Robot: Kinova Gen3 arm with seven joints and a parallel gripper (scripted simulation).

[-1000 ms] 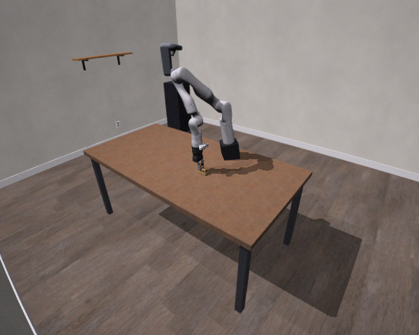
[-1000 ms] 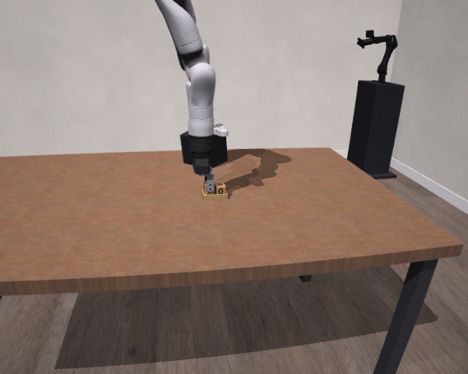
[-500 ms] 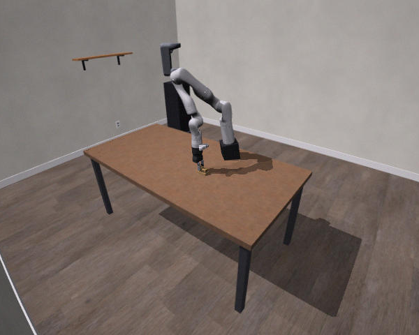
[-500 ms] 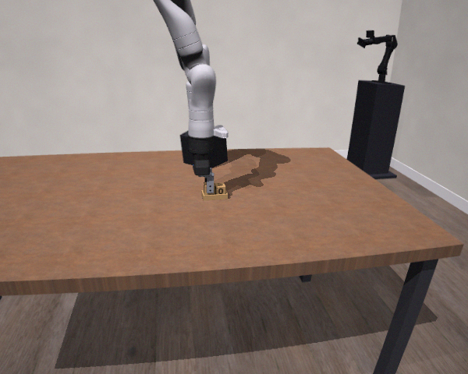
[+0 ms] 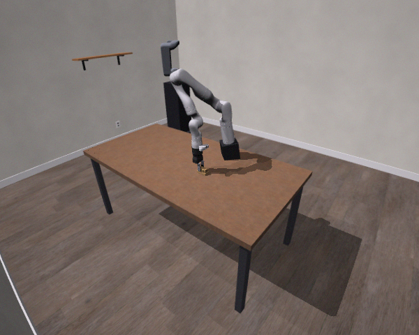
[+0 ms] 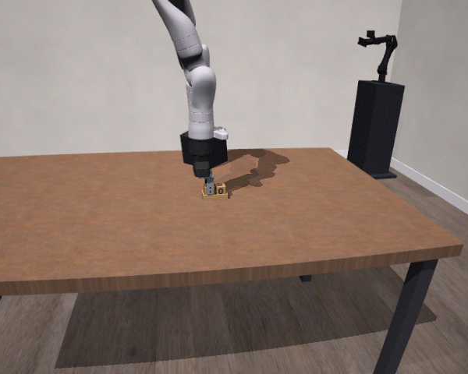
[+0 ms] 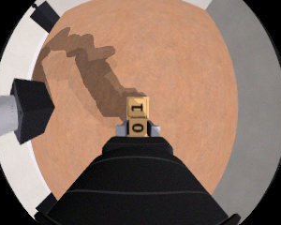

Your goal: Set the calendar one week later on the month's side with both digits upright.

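Right now my hand is 20 mm to the right of the wooden tray and 30 mm above it.
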